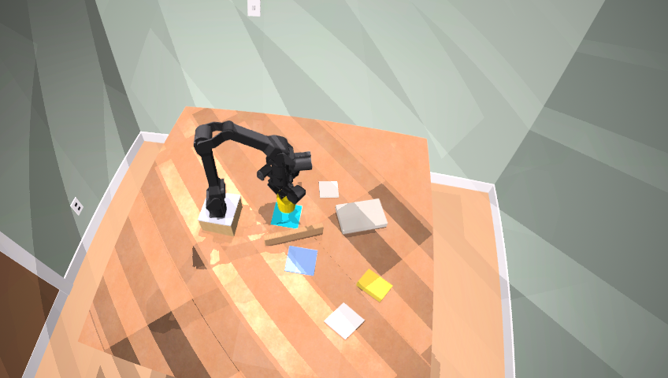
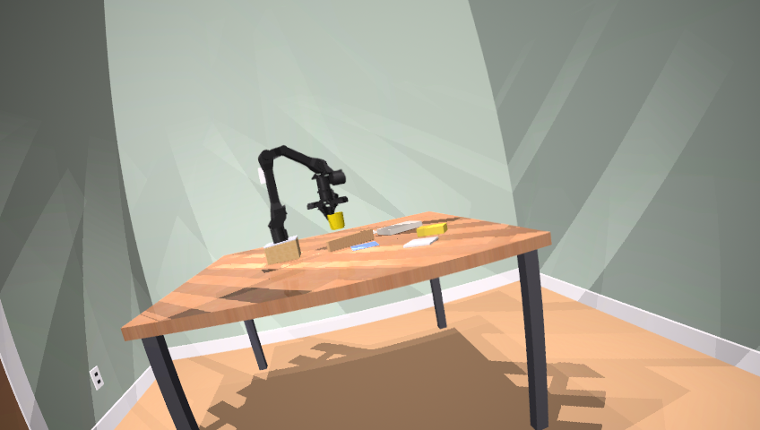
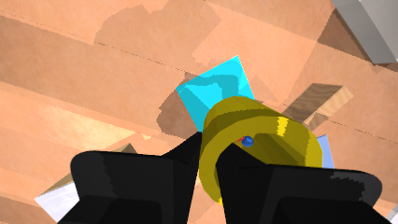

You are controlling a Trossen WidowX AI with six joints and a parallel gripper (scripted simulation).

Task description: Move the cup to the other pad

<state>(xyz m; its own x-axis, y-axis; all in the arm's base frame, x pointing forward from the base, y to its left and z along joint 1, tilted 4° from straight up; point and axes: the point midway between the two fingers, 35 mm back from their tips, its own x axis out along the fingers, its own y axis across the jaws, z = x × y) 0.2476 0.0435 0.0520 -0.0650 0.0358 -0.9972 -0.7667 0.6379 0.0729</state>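
Right now my gripper tip is 12 cm above the cyan pad, 2 cm short of it and 1 cm to the left of it. The rest, counted from my gripper tip: wooden bar: 11 cm to the right, 10 cm below, 5 cm ahead; then small white tile: 19 cm ahead, 12 cm to the left, 10 cm below; then yellow cup: 2 cm to the right, 2 cm ahead.
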